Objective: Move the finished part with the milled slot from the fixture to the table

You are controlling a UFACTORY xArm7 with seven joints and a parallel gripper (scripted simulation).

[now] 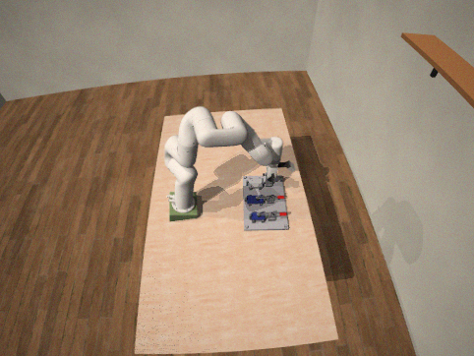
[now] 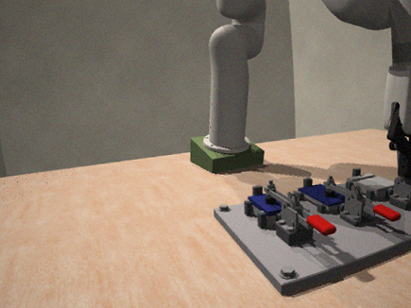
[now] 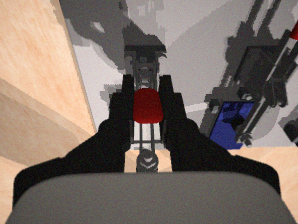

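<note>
Now: the grey finished part 10 cm behind my hand, 1 cm to the right of it and 6 cm below it. From my hand the other things lie so: blue blank 9 cm behind, 11 cm to the right, 6 cm below; then grey fixture plate 3 cm behind, 11 cm to the right, 8 cm below.
</note>
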